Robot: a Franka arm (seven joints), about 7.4 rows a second.
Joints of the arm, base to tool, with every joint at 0 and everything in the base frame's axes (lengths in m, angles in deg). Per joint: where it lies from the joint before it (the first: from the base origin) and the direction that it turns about. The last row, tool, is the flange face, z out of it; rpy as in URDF.
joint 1: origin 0 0 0.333 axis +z
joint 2: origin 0 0 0 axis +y
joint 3: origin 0 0 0.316 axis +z
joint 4: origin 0.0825 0 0 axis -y
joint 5: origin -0.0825 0 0.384 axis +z
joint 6: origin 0 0 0 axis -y
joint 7: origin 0.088 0 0 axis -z
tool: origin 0 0 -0.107 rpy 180 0 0
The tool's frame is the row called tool.
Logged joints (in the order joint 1, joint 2, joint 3, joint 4, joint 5, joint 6, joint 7), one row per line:
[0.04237 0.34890 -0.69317 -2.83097 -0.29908 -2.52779 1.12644]
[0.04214 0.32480 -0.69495 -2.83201 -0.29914 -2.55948 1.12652]
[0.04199 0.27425 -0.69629 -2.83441 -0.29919 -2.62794 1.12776]
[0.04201 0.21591 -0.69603 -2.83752 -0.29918 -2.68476 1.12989]
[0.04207 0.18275 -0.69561 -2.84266 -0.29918 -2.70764 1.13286]
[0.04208 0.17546 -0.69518 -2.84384 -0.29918 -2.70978 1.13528]
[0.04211 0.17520 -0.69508 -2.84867 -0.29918 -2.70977 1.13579]
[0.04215 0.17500 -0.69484 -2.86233 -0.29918 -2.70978 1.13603]
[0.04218 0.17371 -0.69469 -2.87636 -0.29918 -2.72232 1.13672]
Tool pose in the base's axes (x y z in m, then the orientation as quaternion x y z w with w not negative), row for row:
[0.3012 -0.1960 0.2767 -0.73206 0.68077 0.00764 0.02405]
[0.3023 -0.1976 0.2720 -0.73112 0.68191 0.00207 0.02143]
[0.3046 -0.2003 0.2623 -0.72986 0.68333 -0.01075 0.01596]
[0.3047 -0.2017 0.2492 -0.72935 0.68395 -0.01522 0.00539]
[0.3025 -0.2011 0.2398 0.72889 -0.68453 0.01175 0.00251]
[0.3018 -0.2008 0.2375 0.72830 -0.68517 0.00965 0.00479]
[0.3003 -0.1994 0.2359 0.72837 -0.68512 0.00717 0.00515]
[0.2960 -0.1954 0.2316 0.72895 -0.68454 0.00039 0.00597]
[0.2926 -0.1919 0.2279 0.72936 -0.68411 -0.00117 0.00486]
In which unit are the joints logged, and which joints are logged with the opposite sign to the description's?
The joints are logged in radians. Opposite sign: joint 2, joint 6.
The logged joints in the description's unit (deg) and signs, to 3 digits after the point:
[2.428 -19.990 -39.716 -162.203 -17.136 144.832 64.540]
[2.414 -18.610 -39.818 -162.262 -17.139 146.647 64.545]
[2.406 -15.713 -39.894 -162.400 -17.142 150.570 64.616]
[2.407 -12.371 -39.880 -162.578 -17.142 153.825 64.738]
[2.410 -10.471 -39.856 -162.872 -17.142 155.136 64.908]
[2.411 -10.053 -39.831 -162.940 -17.142 155.259 65.047]
[2.413 -10.038 -39.825 -163.217 -17.142 155.258 65.076]
[2.415 -10.027 -39.811 -163.999 -17.142 155.259 65.090]
[2.417 -9.953 -39.803 -164.803 -17.142 155.977 65.129]

